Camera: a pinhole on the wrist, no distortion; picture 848 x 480 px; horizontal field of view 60.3 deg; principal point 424.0 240.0 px. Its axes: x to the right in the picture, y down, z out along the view. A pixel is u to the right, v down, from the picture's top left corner.
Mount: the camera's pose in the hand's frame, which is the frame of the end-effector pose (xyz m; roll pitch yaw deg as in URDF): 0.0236 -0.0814 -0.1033 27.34 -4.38 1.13
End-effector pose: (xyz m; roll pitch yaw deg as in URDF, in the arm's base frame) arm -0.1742 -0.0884 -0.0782 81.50 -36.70 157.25
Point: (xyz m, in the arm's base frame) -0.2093 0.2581 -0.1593
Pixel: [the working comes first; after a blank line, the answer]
In the camera's frame: 0.0878 0.0593 0.3926

587.2 350.2
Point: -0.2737 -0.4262 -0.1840
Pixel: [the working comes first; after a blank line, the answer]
In the camera's frame: -0.1355 -0.0451 -0.2495

behind the camera
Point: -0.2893 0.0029 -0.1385
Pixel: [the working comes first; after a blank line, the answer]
In the camera's frame: 0.0619 0.0039 0.1314

767.8 261.4
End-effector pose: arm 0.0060 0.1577 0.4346 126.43 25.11 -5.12
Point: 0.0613 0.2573 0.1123
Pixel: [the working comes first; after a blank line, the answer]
In the camera's frame: 0.1644 -0.1022 0.2432

outside the picture
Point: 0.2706 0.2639 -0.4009
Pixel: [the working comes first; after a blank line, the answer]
In the camera's frame: 0.5784 -0.3126 0.5458

outside the picture
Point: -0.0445 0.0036 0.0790
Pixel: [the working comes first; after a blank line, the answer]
In the camera's frame: 0.1249 0.1069 0.4204

640.9 425.5
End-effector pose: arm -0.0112 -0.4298 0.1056 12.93 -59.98 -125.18
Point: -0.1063 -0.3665 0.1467
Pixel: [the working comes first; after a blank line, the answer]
In the camera's frame: 0.0241 0.0433 0.1407

549.2 464.7
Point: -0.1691 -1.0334 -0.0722
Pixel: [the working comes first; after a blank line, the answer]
In the camera's frame: 0.0775 -0.1034 -0.5465

behind the camera
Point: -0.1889 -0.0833 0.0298
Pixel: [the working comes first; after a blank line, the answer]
In the camera's frame: -0.1610 -0.0575 0.3779

113.0 129.0
